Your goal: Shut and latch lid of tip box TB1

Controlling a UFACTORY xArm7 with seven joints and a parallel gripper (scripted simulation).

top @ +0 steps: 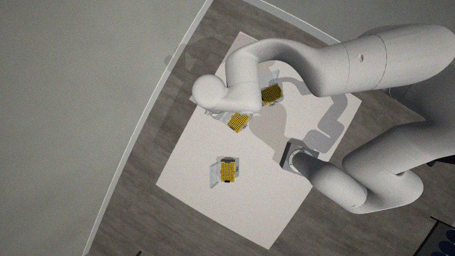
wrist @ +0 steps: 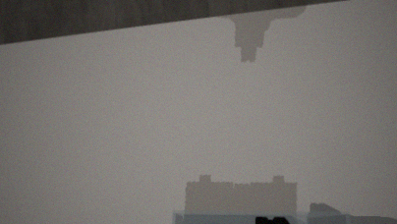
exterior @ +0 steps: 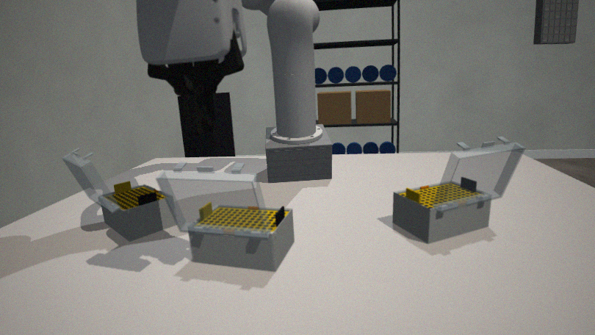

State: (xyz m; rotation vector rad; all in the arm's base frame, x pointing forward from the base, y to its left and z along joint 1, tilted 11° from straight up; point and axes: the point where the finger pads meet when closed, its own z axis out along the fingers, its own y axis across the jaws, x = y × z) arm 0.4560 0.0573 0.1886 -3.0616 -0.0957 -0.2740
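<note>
The box lid is 2 cm behind my hand, 1 cm to the right of it and 11 cm below it. The rest, counted from my hand: box 12 cm behind, 25 cm to the right, 14 cm below.
</note>
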